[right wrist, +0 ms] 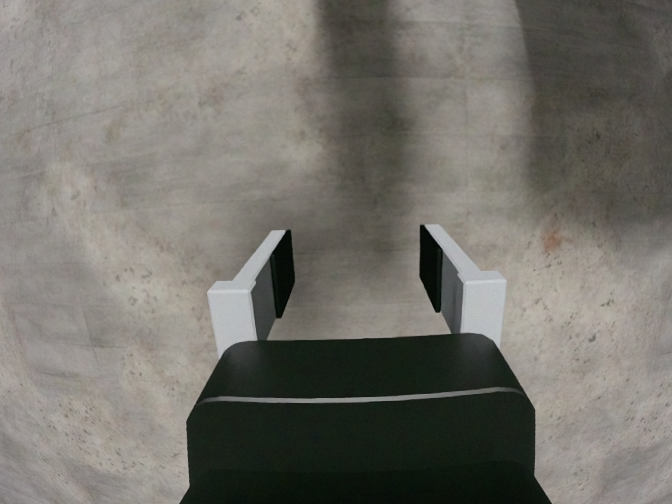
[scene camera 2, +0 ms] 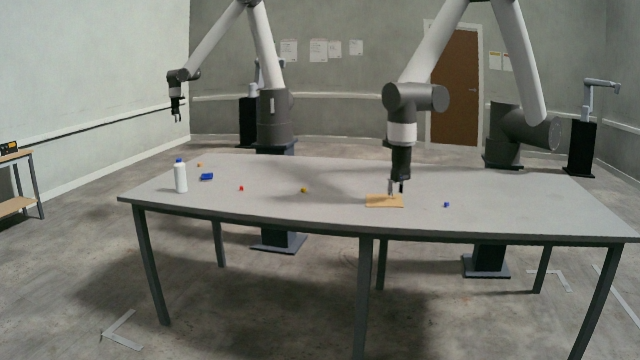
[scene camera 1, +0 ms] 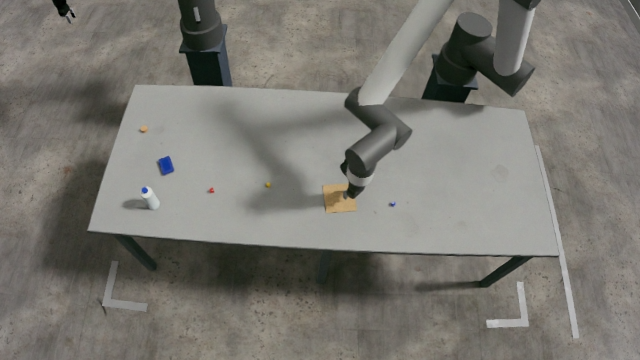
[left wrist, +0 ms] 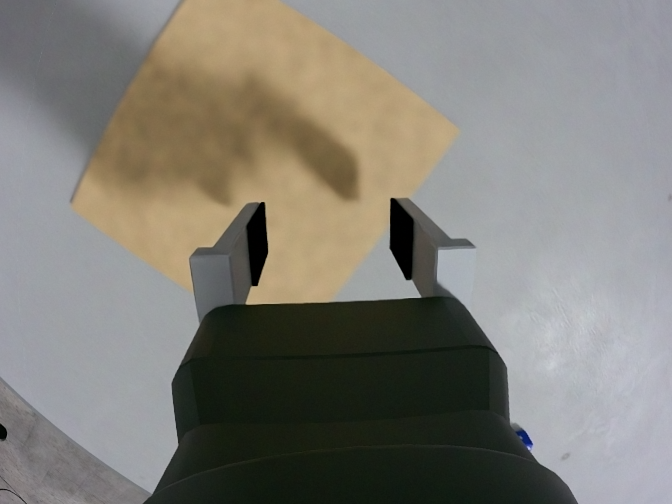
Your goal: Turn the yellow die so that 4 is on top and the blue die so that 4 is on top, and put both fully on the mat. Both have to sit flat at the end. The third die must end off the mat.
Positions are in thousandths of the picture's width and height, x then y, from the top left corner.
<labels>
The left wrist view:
my left gripper: 489,447
tan mat: 331,219
</labels>
